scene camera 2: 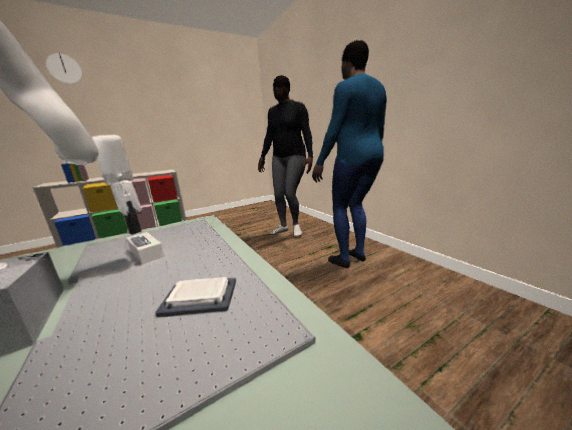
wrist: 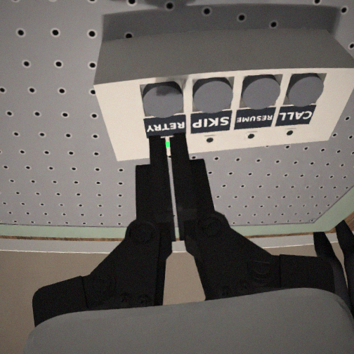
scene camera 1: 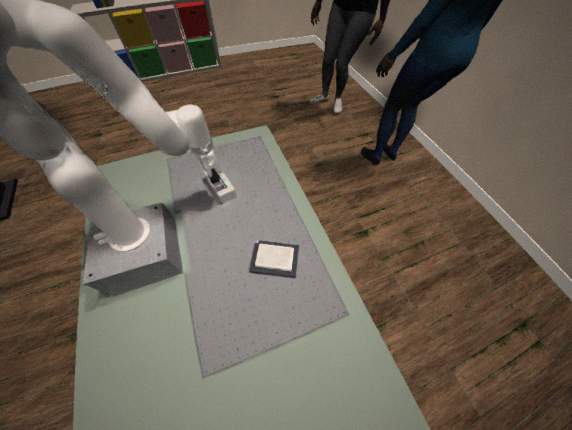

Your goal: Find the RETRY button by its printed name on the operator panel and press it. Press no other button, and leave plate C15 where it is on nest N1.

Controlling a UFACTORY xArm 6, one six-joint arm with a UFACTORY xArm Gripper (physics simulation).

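Places are measured from the arm's base along level axes (x left, y back, z up), in metres.
Pixels of known places: gripper, fingertip midpoint: [scene camera 2: 135,232] [scene camera 1: 215,181]; arm's base at its link origin: [scene camera 1: 131,235].
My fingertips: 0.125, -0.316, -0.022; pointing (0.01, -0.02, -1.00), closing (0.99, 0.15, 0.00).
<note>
For each thing: its top centre in the pictures, then the offset to it from my fingertips, as dx, dy, dz. Level surfaces: height alone.
- white operator panel at its top centre: [scene camera 2: 142,239] [scene camera 1: 218,179] +0.048, -0.015, -0.044
- pale plate at its top centre: [scene camera 2: 198,288] [scene camera 1: 274,256] -0.350, -0.095, -0.074
- dark nest at its top centre: [scene camera 2: 198,290] [scene camera 1: 274,256] -0.350, -0.095, -0.078
- grey pegboard at its surface level: dz -0.100
- green table top at its surface level: dz -0.113
The white operator panel [scene camera 1: 227,194] [scene camera 2: 150,253] [wrist: 112,107] stands at the far part of the pegboard. In the wrist view its four round grey buttons are labelled, from left, RETRY, SKIP, RESUME and CALL. The RETRY button [wrist: 163,100] is uncovered, and a green light [wrist: 168,144] shows below its label between the fingers. My gripper [scene camera 1: 215,179] [scene camera 2: 134,231] [wrist: 168,154] is shut and empty, its tips over the lower edge of the RETRY label, apart from the button face. The pale plate [scene camera 1: 274,257] [scene camera 2: 198,290] lies flat on the dark nest [scene camera 1: 273,273] [scene camera 2: 231,295].
The grey pegboard [scene camera 1: 240,320] [scene camera 2: 165,360] lies on the green table top [scene camera 1: 300,385] [scene camera 2: 320,395]. The arm's grey base block [scene camera 1: 135,277] [scene camera 2: 30,300] stands at the left. Two people [scene camera 1: 430,60] [scene camera 1: 345,40] [scene camera 2: 359,125] [scene camera 2: 289,130] stand on the floor beyond the table's right side.
</note>
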